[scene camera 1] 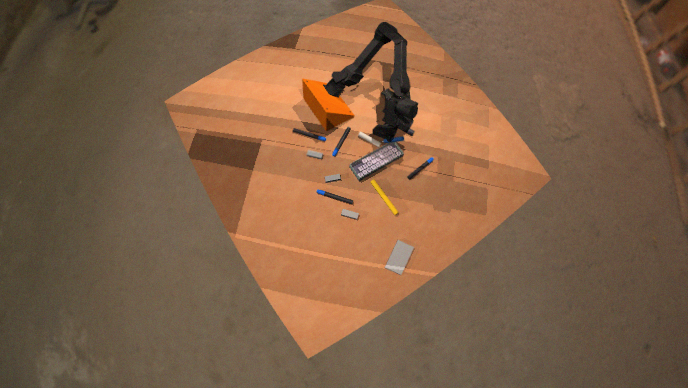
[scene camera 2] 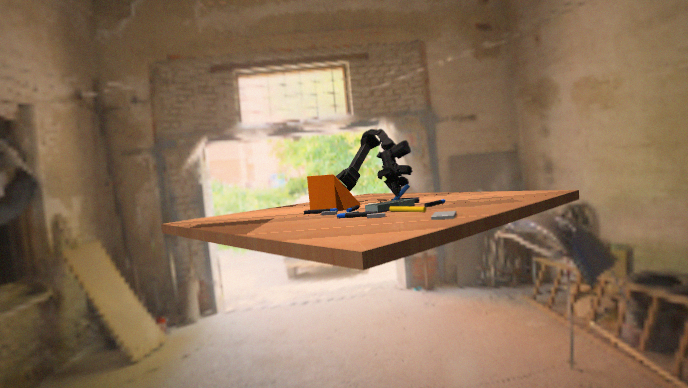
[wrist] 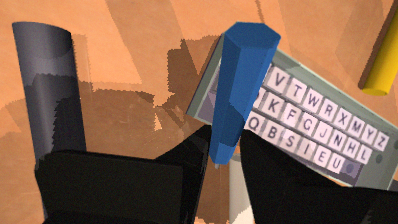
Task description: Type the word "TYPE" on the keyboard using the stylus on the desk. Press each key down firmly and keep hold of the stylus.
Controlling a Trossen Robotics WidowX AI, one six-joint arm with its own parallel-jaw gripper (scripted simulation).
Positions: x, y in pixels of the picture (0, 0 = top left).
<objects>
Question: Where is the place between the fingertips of the gripper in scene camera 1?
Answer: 390, 140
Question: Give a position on a stylus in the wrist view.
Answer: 248, 48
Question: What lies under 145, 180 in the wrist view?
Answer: The gripper.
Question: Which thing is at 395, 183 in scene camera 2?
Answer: The gripper.
</objects>
